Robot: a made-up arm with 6 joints.
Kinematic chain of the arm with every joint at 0, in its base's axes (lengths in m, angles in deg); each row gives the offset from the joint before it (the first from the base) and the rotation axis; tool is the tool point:
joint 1: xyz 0 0 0.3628 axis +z
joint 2: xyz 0 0 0 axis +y
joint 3: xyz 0 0 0.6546 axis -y
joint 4: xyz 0 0 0 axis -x
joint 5: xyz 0.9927 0 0 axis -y
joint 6: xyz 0 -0.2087 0 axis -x
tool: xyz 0 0 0
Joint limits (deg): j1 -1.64..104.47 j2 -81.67..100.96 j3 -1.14..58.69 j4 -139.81..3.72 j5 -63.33..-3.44 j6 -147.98..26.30
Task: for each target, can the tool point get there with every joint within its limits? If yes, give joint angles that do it. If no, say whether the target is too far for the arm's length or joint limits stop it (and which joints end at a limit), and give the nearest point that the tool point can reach.
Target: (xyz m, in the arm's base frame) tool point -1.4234 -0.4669 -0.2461
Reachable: no: joint limits stop it (at a limit: joint 2, joint 3, joint 4) | nearest point -1.3644 -0.4476 1.0805 | short by 1.328 m
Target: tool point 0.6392 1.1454 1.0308
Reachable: yes | joints 59.92 27.38 44.10 -95.76 -14.36 -59.99
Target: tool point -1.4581 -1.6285 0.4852
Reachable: no: too far | nearest point -0.9579 -1.0698 1.0805 | short by 0.957 m
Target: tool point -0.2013 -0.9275 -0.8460
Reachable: no: joint limits stop it (at a limit: joint 1, joint 2, joint 3) | nearest point 0.3227 -0.1872 -0.7094 | short by 0.917 m
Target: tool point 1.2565 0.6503 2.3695
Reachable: no: too far | nearest point 0.8215 0.4252 1.6748 | short by 0.850 m
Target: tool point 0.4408 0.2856 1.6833
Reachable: yes | joints 30.00 -18.62 36.82 -97.40 -22.49 -128.88
